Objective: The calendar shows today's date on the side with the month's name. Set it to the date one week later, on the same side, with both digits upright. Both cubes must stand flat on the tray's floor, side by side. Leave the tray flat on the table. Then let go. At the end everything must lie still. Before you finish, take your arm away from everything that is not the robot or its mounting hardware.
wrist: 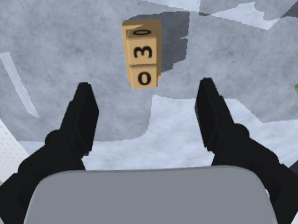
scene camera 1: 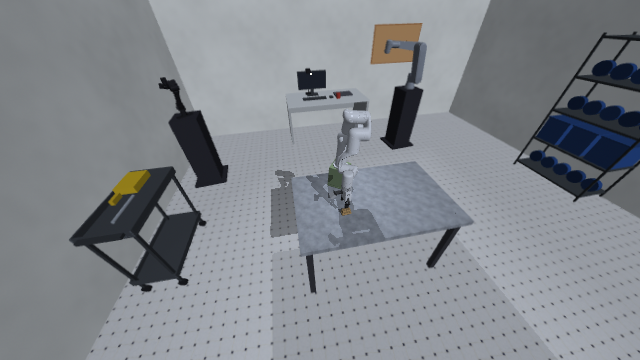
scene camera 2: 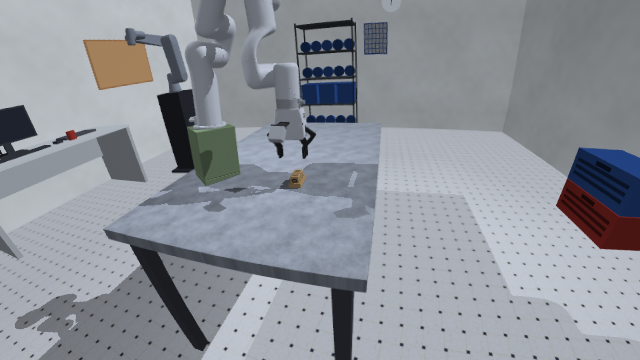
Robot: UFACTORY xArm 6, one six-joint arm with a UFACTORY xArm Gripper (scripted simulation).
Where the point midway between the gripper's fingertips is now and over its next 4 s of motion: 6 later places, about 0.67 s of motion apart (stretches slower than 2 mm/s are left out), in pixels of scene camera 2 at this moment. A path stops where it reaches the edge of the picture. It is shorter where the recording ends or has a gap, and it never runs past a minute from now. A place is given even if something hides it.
The gripper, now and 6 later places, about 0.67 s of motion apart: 292, 157; 293, 160; 293, 167; 294, 172; 294, 173; 295, 178; 295, 180
